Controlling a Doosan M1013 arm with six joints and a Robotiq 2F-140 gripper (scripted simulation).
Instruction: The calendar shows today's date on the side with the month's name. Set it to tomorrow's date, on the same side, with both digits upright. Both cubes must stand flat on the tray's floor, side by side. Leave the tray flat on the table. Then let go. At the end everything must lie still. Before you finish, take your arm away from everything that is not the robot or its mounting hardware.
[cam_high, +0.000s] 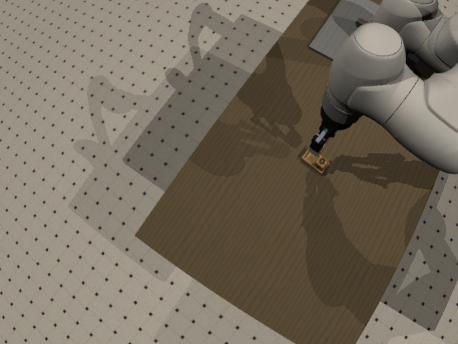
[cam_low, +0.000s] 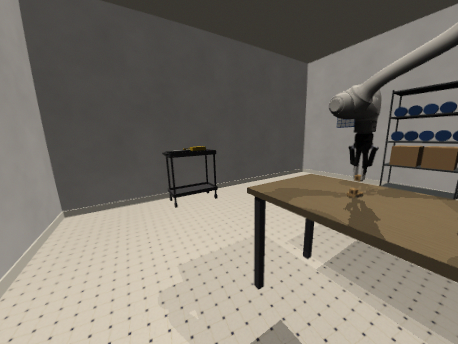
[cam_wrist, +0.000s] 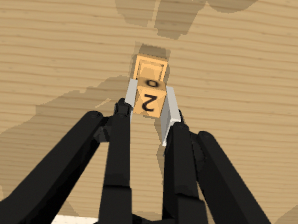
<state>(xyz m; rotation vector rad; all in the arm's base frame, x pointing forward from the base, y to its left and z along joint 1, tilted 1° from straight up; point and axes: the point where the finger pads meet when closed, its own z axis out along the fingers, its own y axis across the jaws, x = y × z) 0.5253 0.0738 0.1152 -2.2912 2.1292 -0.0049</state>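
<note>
The wooden calendar tray lies 2 cm to the left of my hand and 11 cm below it.
</note>
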